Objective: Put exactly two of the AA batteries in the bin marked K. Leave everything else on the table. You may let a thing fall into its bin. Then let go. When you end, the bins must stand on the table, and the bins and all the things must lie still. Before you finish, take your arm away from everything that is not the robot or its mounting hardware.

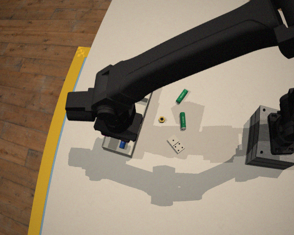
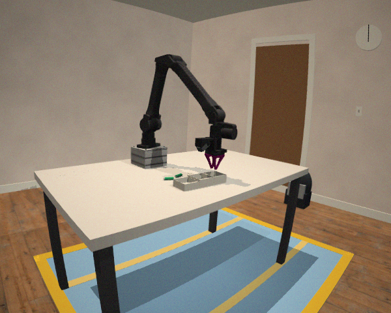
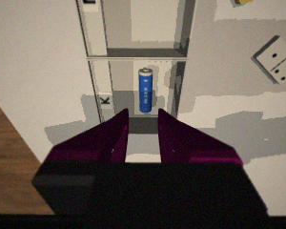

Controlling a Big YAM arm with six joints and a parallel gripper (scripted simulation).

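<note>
The blue AA battery lies 60 mm below my hand. Round my hand: brass hex nut (100 mm behind, 70 mm below, 60 mm to the right); white domino (150 mm behind, 60 mm below, 10 mm to the left); bin (80 mm to the right, 50 mm below, 20 mm behind).
</note>
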